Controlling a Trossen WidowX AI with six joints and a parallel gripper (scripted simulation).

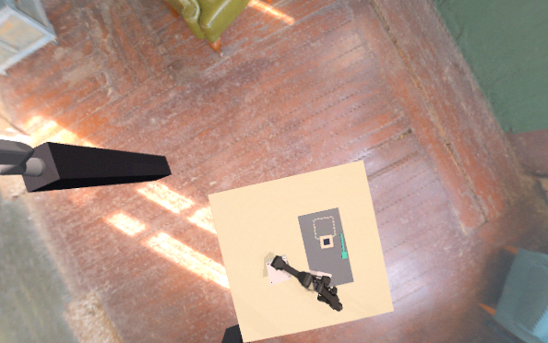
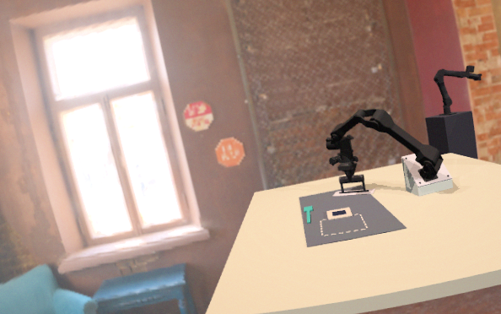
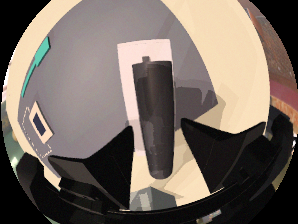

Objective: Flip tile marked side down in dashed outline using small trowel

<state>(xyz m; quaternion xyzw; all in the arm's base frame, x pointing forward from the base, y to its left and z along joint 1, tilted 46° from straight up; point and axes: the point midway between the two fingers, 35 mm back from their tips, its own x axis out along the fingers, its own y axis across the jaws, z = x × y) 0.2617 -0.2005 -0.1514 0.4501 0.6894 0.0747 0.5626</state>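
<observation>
The trowel is 2 cm ahead of my gripper tip, 1 cm to the right of it and 3 cm below it. Also, from my gripper tip: teal t-shaped piece 27 cm ahead, 15 cm to the left, 6 cm below; cream tile 16 cm ahead, 25 cm to the left, 6 cm below; grey mat 13 cm ahead, 19 cm to the left, 9 cm below.
</observation>
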